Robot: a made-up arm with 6 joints.
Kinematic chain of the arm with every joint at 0, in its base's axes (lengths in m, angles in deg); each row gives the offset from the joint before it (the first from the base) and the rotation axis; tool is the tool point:
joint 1: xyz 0 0 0.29 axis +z
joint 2: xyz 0 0 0 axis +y
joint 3: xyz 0 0 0.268 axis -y
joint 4: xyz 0 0 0 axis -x
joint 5: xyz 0.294 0 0 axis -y
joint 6: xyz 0 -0.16 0 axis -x
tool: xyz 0 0 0
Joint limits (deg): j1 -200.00..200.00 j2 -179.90..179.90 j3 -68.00..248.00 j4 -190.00..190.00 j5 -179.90..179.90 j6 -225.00..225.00
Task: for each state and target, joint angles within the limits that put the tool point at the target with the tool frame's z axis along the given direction. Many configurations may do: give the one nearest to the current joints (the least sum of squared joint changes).
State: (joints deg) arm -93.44 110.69 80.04 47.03 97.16 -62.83
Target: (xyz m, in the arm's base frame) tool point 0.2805 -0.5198 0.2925 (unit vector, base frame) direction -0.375 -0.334 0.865
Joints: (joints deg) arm -54.04 100.14 83.52 60.75 96.83 -78.42
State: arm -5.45 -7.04 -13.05 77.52 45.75 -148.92
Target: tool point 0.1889 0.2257 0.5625 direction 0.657 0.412 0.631
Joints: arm 37.28 -8.85 -33.93 114.04 45.11 -127.57
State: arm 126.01 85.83 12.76 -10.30 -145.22 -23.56
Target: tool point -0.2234 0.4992 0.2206 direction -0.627 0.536 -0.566
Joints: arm 130.11 75.61 58.90 -19.60 -109.58 1.33
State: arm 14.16 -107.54 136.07 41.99 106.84 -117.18
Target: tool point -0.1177 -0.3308 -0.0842 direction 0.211 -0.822 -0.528
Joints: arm 44.19 -108.23 142.44 14.14 58.15 -138.70
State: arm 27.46 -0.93 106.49 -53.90 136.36 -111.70
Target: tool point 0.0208 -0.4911 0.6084 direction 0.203 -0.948 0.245
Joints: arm 77.06 -47.72 123.22 -35.52 99.64 -156.80
